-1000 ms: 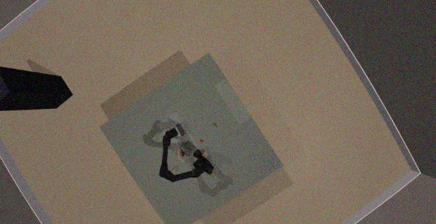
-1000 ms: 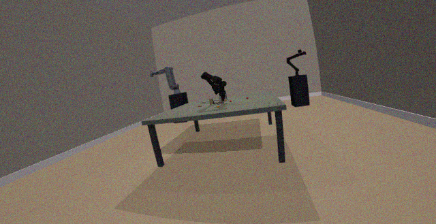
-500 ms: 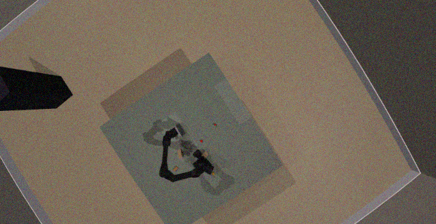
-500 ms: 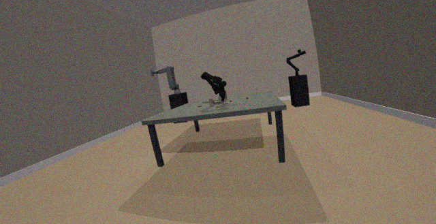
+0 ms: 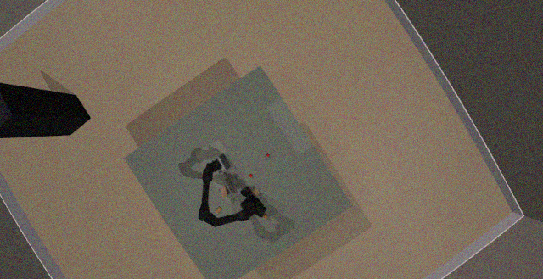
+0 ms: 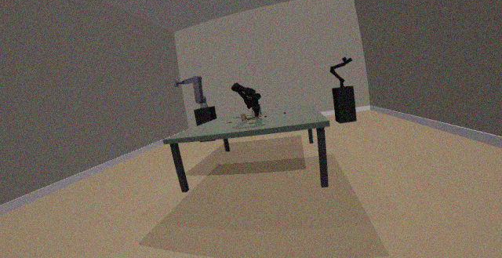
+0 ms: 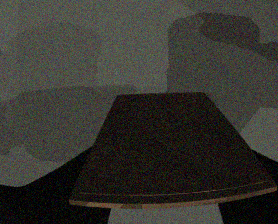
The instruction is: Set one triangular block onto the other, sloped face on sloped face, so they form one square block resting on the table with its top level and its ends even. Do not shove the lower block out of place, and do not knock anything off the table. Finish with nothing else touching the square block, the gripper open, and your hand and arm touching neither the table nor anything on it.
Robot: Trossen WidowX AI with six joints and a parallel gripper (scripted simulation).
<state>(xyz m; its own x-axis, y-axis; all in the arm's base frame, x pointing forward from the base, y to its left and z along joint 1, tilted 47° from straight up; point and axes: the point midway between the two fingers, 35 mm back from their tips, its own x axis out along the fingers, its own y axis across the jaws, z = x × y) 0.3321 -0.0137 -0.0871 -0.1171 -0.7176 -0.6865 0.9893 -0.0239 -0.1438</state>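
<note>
Right now the triangular block is 10 mm to the right of my gripper tip and 10 mm above it.
</note>
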